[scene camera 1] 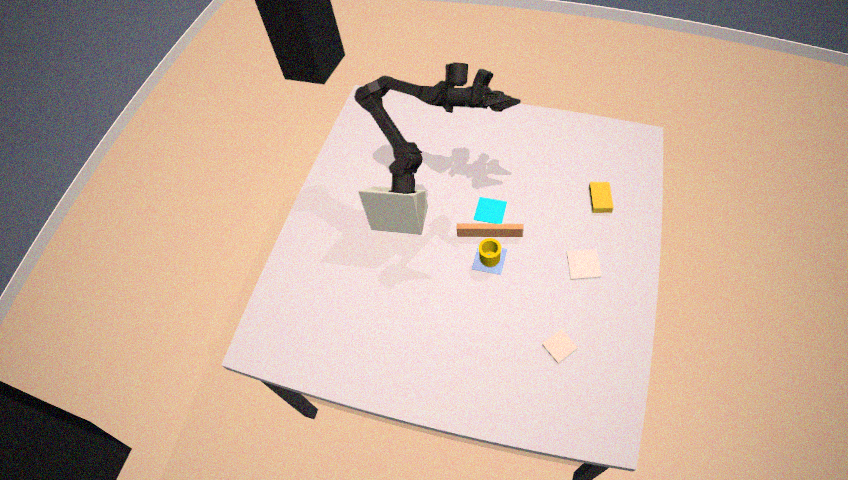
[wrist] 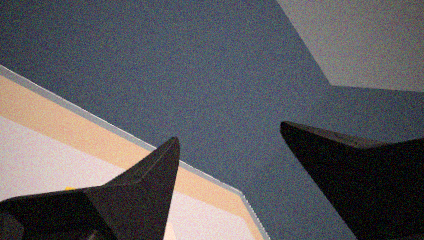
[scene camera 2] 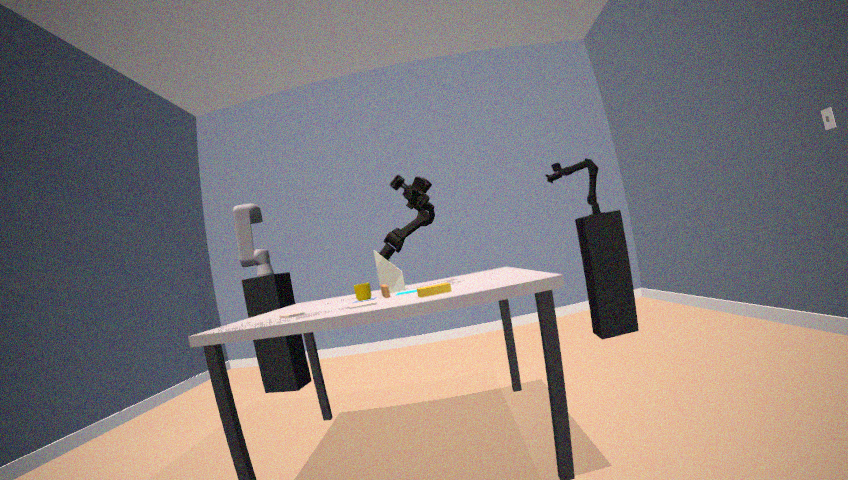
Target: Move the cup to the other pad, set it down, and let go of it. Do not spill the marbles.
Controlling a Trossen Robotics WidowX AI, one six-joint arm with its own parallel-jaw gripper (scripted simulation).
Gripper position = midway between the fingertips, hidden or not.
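My gripper [scene camera 1: 515,99]: open, holding nothing. Same gripper [wrist: 229,134] in the wrist view. Low brown bar [scene camera 1: 463,230] visible.
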